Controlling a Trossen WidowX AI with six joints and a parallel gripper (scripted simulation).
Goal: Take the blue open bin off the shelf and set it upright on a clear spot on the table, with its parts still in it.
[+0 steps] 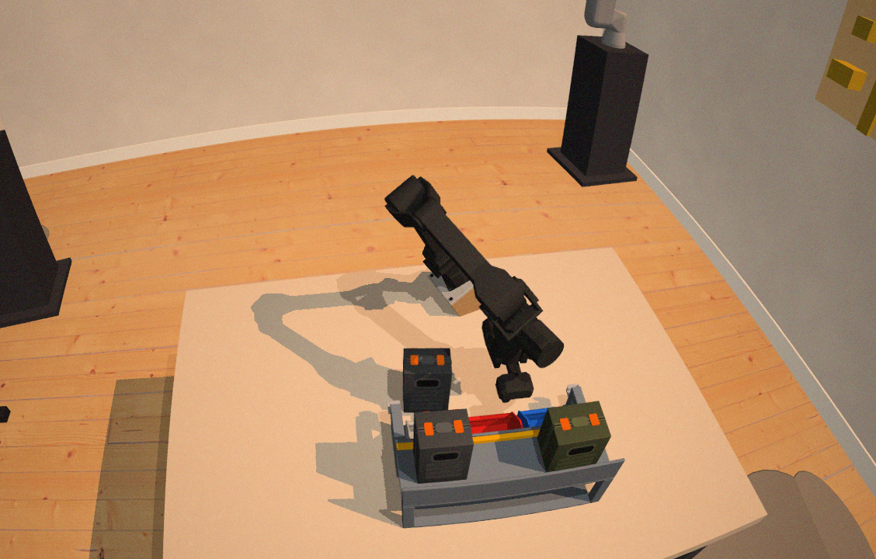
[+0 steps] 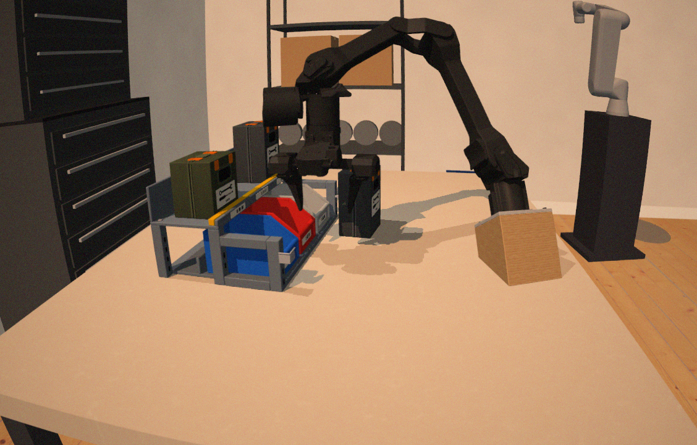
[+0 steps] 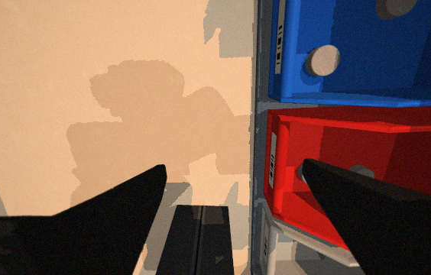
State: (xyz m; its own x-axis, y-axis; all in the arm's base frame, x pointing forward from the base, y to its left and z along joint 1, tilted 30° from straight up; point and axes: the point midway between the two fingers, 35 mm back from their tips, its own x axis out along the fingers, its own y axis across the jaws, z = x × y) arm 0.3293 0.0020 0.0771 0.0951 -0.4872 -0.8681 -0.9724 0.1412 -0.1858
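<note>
My gripper is now 120 mm short of the blue open bin, 60 mm to the right of it and 70 mm above it. The rest, counted from my hand: red bin: 100 mm ahead, 50 mm to the right, 70 mm below; yellow rail: 130 mm ahead, 60 mm to the right, 10 mm below; green case: 200 mm ahead, 40 mm to the left, 30 mm above.
</note>
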